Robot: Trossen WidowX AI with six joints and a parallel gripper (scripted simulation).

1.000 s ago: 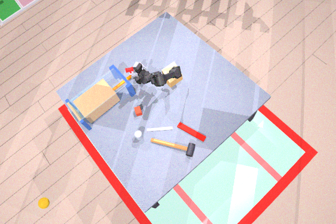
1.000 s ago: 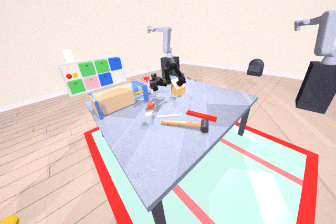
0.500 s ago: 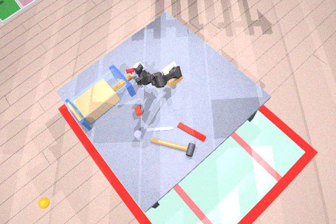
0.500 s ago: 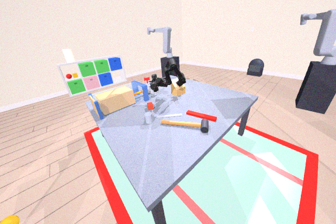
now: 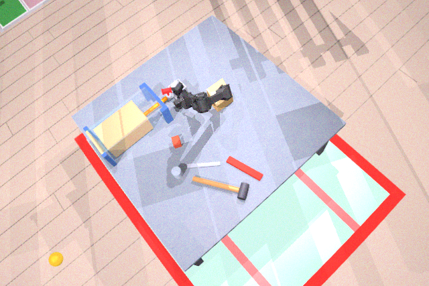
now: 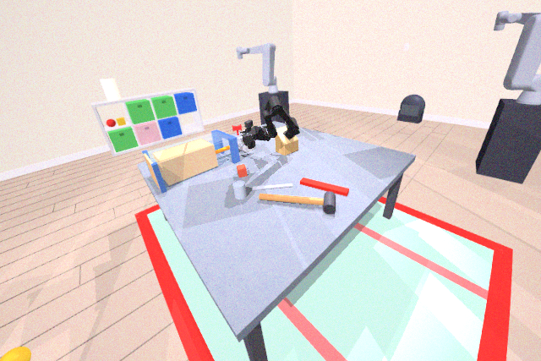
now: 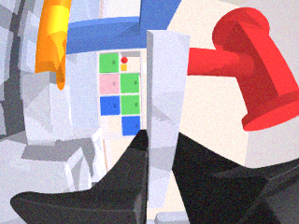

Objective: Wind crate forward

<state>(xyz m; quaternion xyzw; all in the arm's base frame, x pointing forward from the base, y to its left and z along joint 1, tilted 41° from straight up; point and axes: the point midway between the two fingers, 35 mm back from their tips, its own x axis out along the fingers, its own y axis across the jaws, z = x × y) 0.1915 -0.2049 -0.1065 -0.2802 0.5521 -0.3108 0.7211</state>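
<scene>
My gripper tip is now 1 cm short of the white crank handle, 1 cm to the right of it and 1 cm below it. From my gripper tip the other things lie so: white bar 20 cm ahead, 47 cm to the left, 14 cm below; red knob 4 cm ahead, 3 cm to the left, 4 cm above; white winch 7 cm behind, 2 cm to the right, 11 cm below.
</scene>
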